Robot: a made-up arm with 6 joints.
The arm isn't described. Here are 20 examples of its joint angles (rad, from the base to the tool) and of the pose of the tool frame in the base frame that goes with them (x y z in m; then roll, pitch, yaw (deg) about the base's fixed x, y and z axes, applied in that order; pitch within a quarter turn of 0, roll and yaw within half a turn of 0).
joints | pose
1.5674 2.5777 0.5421 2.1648 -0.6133 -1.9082 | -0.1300 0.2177 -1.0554 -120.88 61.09 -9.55
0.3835 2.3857 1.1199 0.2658 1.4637 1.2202 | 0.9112 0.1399 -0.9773 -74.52 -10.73 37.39
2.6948 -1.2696 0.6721 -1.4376 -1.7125 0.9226 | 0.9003 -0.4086 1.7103 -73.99 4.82 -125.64
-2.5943 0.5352 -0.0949 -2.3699 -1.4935 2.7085 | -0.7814 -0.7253 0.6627 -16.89 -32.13 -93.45
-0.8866 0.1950 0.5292 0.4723 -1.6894 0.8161 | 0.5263 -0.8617 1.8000 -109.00 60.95 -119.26
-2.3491 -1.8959 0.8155 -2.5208 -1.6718 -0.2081 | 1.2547 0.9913 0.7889 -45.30 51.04 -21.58
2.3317 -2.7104 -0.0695 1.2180 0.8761 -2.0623 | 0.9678 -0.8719 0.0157 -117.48 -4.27 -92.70
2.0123 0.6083 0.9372 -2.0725 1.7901 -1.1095 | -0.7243 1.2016 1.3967 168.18 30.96 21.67
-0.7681 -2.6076 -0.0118 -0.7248 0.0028 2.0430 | -0.8453 0.6763 0.4451 104.41 -31.15 136.12
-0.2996 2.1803 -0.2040 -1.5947 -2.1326 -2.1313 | -0.0866 0.0243 -0.4057 -7.00 -20.56 47.47
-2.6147 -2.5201 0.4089 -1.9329 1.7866 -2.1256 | 1.2759 0.5511 0.2682 14.74 -17.04 137.36
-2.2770 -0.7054 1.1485 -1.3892 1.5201 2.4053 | 0.4142 0.4156 2.2149 58.13 0.10 128.74
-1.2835 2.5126 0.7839 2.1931 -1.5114 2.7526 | 0.3446 -0.5024 -1.0203 14.86 8.63 -128.66
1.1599 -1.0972 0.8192 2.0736 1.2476 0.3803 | -0.5425 -1.1366 1.7777 138.75 -26.98 135.25
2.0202 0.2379 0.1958 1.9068 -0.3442 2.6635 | -0.5026 0.9476 1.6164 98.42 -4.10 97.12
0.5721 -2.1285 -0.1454 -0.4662 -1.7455 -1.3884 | -0.7481 -0.7388 0.9875 68.97 -11.14 59.60
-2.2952 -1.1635 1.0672 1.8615 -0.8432 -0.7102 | 1.0688 1.0320 1.5013 80.41 -23.22 99.62
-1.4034 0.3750 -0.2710 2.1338 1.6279 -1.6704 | 0.3349 -1.1828 1.0006 48.51 23.02 33.05
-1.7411 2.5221 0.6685 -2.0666 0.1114 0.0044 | 0.1409 -0.1438 -0.9546 -46.05 69.98 96.84
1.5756 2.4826 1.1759 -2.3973 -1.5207 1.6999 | -0.1470 0.5716 -0.9833 72.31 -8.25 133.41
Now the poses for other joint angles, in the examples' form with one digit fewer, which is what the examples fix.
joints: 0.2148 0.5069 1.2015 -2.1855 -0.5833 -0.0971
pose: 1.171 0.371 1.753 97.1 -51.1 58.1
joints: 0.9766 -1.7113 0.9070 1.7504 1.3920 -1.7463
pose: -0.981 -1.458 0.702 -141.4 -14.0 149.9
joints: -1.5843 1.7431 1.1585 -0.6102 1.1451 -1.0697
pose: -0.135 -1.528 -0.214 92.6 -23.2 -125.4
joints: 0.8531 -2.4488 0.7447 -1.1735 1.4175 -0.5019
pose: -0.929 -1.147 0.056 -61.7 22.9 -49.4
